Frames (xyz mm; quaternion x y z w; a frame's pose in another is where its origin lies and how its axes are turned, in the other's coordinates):
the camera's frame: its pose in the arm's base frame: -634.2 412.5 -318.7 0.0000 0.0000 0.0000 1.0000
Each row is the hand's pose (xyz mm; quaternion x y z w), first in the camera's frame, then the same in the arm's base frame.
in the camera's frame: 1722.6 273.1 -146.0 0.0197 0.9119 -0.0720 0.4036
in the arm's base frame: 1088.4 685.6 -464.7 0.0197 0.9119 -0.0720 0.4036
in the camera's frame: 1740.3 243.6 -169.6 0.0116 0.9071 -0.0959 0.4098
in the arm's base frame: 1106.1 656.1 -488.3 0.0116 0.9071 -0.0959 0.4098
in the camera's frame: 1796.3 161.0 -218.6 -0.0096 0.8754 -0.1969 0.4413
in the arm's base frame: 1162.1 573.5 -537.3 -0.0096 0.8754 -0.1969 0.4413
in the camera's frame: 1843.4 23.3 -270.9 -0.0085 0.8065 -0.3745 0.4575
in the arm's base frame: 1209.2 435.8 -589.6 -0.0085 0.8065 -0.3745 0.4575
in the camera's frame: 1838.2 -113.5 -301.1 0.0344 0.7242 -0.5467 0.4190
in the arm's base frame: 1204.0 299.0 -619.8 0.0344 0.7242 -0.5467 0.4190
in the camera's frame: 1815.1 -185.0 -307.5 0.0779 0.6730 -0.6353 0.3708
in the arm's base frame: 1180.9 227.5 -626.2 0.0779 0.6730 -0.6353 0.3708
